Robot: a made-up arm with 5 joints.
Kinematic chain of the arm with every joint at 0, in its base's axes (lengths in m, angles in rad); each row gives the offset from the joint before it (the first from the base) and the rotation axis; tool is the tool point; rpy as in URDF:
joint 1: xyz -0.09 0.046 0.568 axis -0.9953 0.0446 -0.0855
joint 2: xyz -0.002 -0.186 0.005 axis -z
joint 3: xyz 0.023 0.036 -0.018 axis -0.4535 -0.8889 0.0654
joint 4: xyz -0.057 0 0.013 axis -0.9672 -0.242 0.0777
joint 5: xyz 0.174 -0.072 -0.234 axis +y
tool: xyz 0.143 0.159 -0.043 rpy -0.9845 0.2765 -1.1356
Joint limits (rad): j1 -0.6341..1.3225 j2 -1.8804..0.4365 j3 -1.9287..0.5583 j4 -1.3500..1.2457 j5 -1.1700..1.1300
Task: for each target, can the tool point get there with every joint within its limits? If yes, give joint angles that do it. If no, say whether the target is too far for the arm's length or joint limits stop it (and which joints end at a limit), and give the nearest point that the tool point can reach.
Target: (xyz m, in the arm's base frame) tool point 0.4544 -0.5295 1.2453
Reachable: no: too far | nearest point 0.1575 -0.2776 0.9468 | short by 0.491 m
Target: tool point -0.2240 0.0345 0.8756
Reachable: no: joint limits stop it (at a limit: joint 1, joint 3, joint 5) | nearest point -0.2408 0.1620 0.7805 | short by 0.160 m
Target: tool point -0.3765 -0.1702 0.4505
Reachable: yes | joints 1.1499 -1.4549 -0.5039 -0.4846 -0.0650
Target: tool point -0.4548 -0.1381 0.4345
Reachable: yes | joints 0.4346 -1.4247 -1.2898 -0.4845 -0.1042
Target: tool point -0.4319 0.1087 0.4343
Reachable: yes | joints -0.3609 -0.7231 -1.6756 -0.2106 0.2113
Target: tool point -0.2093 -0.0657 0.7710
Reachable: no: joint limits stop it (at a limit: joint 1, joint 3, joint 5) | nearest point -0.3195 -0.1676 0.7839 | short by 0.151 m
